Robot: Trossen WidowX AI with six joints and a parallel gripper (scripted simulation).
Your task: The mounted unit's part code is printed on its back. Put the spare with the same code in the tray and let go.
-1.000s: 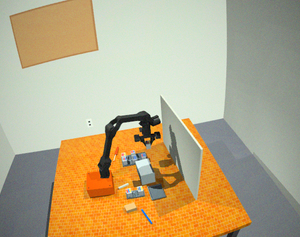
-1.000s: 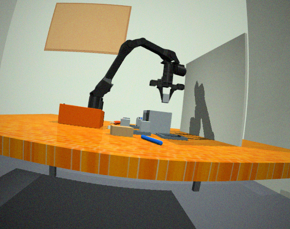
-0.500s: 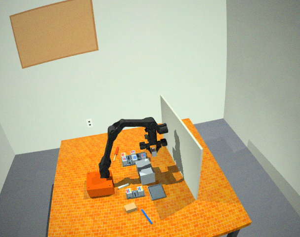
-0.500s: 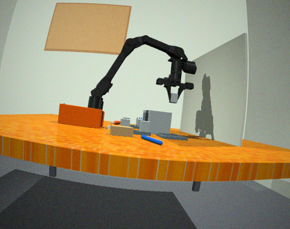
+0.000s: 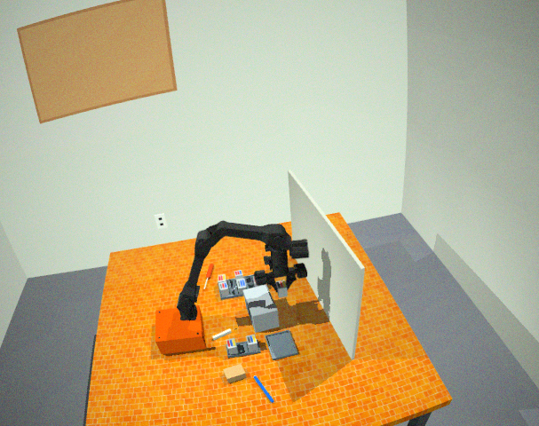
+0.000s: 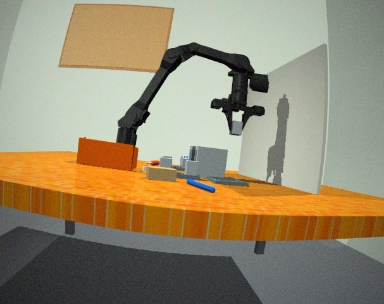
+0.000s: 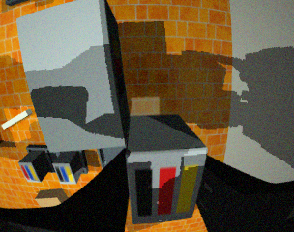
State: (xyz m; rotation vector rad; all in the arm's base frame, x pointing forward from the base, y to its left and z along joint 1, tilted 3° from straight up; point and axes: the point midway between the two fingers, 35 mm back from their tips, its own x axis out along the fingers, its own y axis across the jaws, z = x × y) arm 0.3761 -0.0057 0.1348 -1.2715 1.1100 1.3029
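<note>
Right now the dark grey tray is 16 cm below my gripper tip, 14 cm to the right of it and 2 cm behind it. From my gripper tip the other things lie so: mounted unit 11 cm below, 9 cm behind, 4 cm to the left; grey spare 2 cm above; tall white panel 16 cm ahead, 9 cm to the left, 6 cm above.
</note>
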